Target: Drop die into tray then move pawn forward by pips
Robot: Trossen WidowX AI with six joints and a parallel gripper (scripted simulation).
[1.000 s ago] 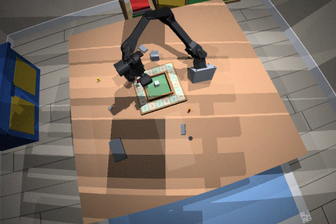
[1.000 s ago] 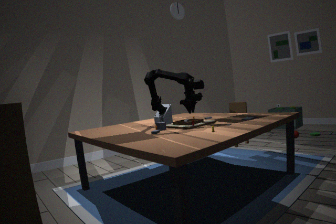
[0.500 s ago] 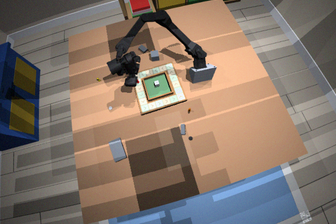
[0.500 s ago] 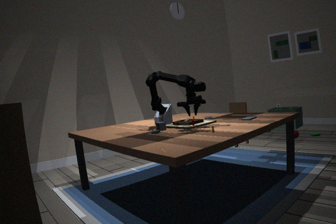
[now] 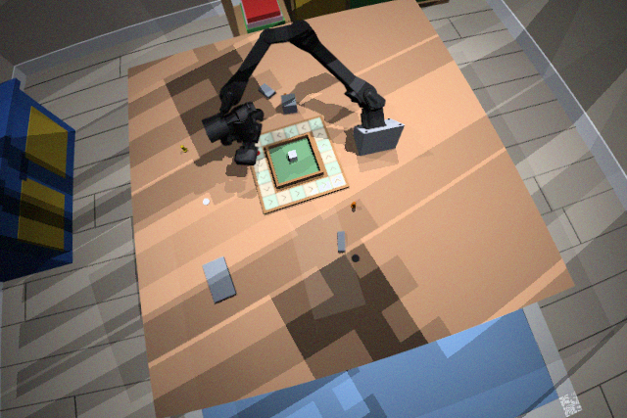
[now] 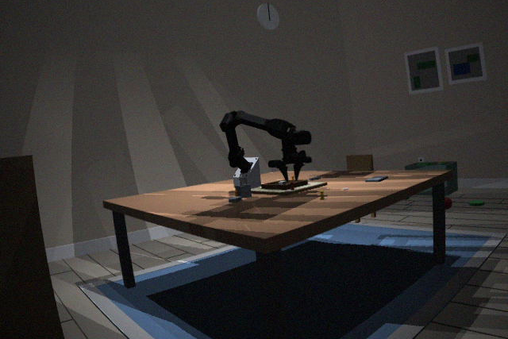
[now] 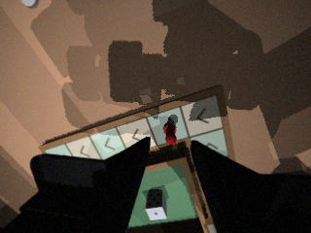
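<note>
My gripper tip is 20 mm above the red pawn. The rest, counted from my gripper tip: white die (120 mm behind, 40 mm to the left, 20 mm below); yellow pawn (260 mm ahead, 80 mm to the right, 30 mm below); white disc (190 mm ahead, 130 mm to the left, 50 mm below).
</note>
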